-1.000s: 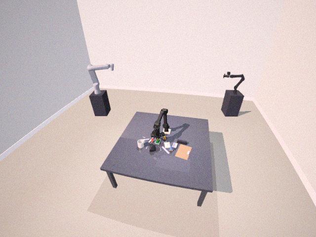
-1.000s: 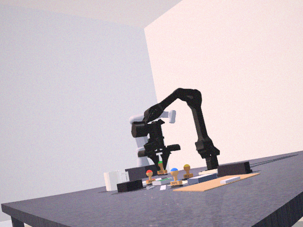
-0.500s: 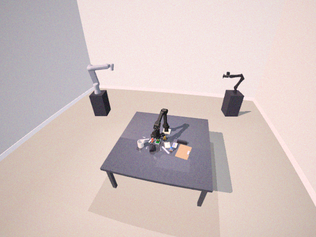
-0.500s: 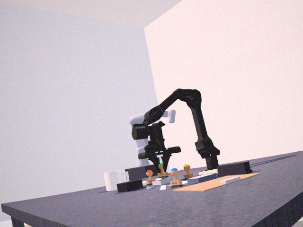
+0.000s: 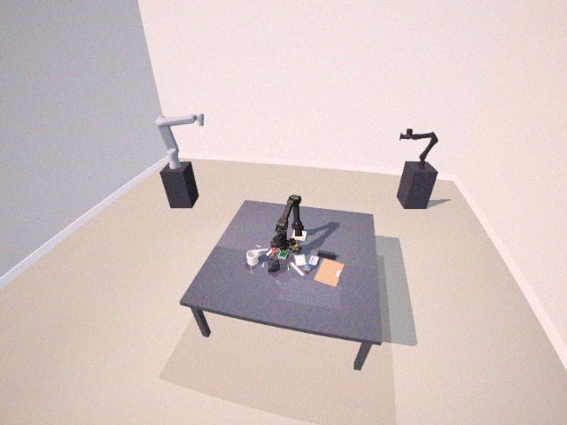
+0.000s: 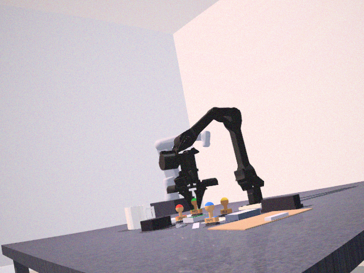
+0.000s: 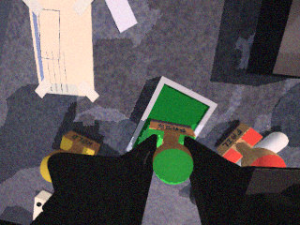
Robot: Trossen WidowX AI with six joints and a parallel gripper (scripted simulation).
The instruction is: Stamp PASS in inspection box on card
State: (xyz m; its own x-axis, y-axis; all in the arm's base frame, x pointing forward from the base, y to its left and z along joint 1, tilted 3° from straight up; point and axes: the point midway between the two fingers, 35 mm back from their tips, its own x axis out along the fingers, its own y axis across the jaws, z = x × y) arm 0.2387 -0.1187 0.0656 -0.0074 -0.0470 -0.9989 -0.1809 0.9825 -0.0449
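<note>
Right now my gripper tip is right at the green-knobbed PASS stamp. Round my gripper tip: green ink pad: 40 mm below; red-knobbed stamp: 80 mm to the right, 20 mm below; yellow-knobbed stamp: 50 mm behind, 100 mm to the left, 20 mm below.
</note>
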